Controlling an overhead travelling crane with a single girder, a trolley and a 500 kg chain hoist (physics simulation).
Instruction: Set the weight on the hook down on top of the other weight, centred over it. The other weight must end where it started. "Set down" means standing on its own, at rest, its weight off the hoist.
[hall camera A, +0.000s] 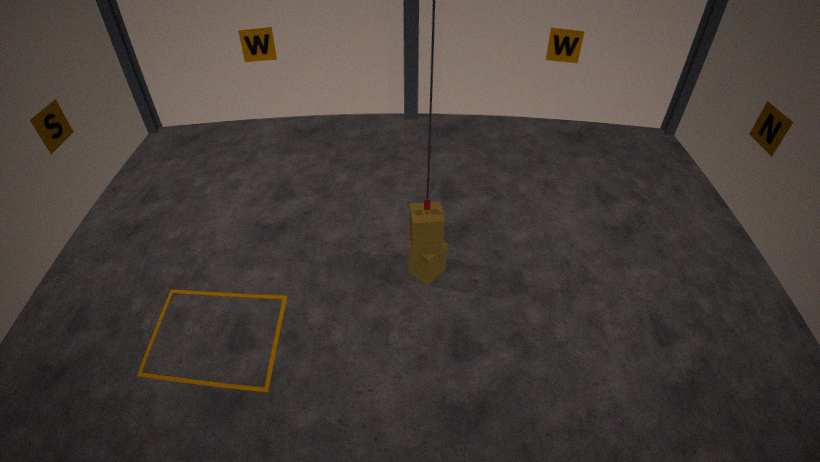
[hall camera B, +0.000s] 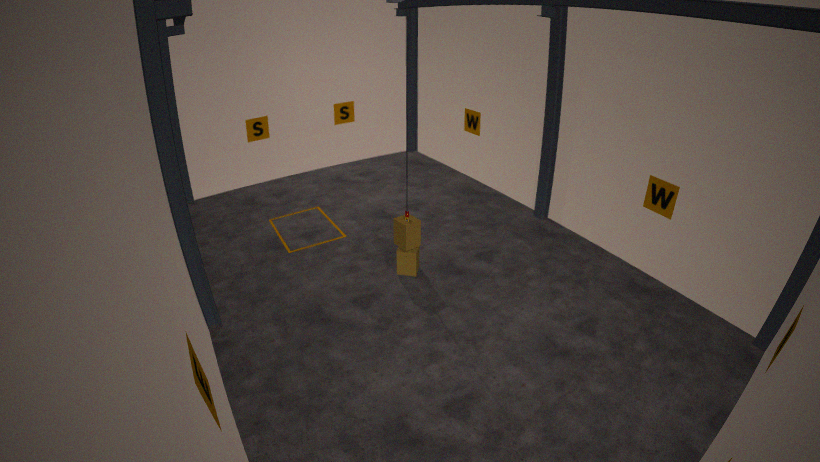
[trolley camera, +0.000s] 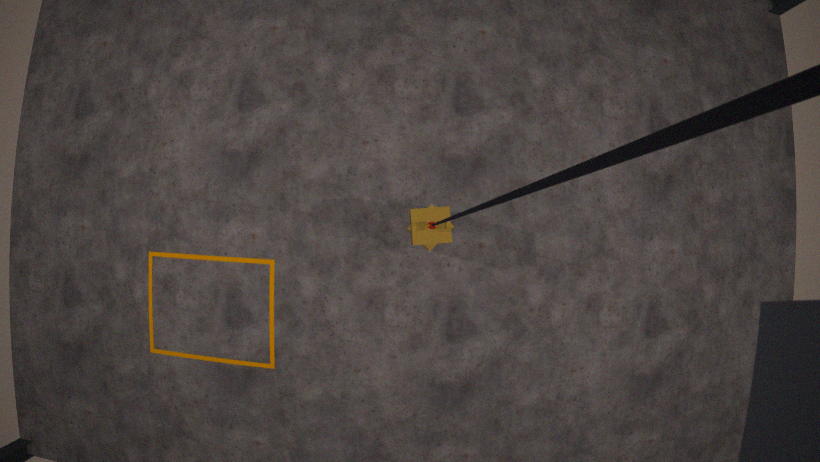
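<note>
The upper yellow weight (hall camera A: 427, 234) (hall camera B: 406, 234) (trolley camera: 423, 237) hangs upright on my red hook (hall camera A: 426, 204) (hall camera B: 406, 214) (trolley camera: 431, 225), directly over the other yellow weight (hall camera A: 421, 272) (hall camera B: 407, 264) (trolley camera: 430, 247), which stands on the floor. The two are turned about 45 degrees to each other. In the trolley view the lower weight's corners stick out on all four sides of the upper one, slightly more at the bottom, so it looks roughly centred. The undersides meet or nearly meet; I cannot tell contact from a thin gap. The chain looks straight.
A yellow marked square (hall camera A: 276, 344) (hall camera B: 279, 235) (trolley camera: 271, 312) lies on the floor, to the left of the weights in all three views. Walls with letter signs and dark steel columns (hall camera A: 410, 57) (hall camera B: 552, 114) surround the floor.
</note>
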